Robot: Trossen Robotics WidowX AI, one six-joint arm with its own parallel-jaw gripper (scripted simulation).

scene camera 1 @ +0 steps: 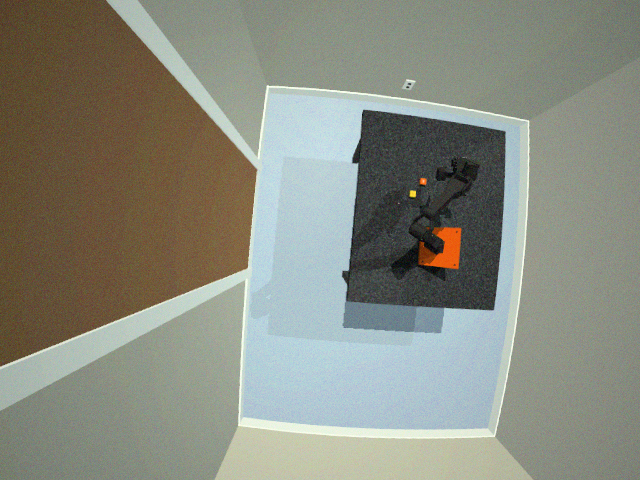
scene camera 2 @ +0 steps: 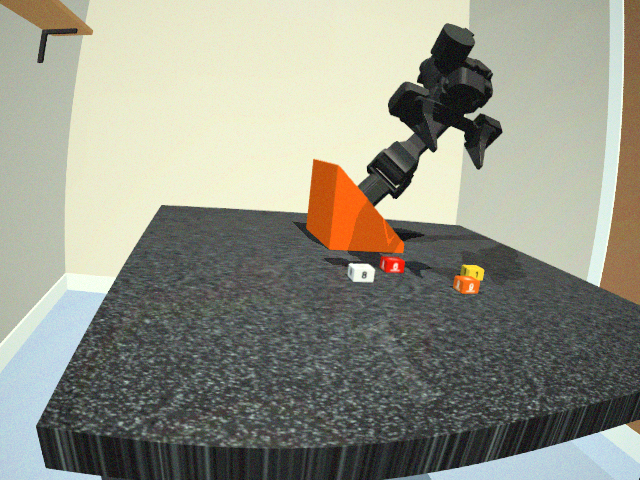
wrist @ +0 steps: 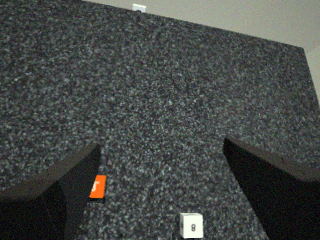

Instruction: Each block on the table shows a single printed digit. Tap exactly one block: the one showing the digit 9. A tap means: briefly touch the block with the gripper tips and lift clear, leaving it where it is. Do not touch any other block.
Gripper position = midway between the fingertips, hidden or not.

Observation:
My gripper [scene camera 2: 458, 159] is open and holds nothing.
My gripper shows as well in the wrist view [wrist: 163, 146].

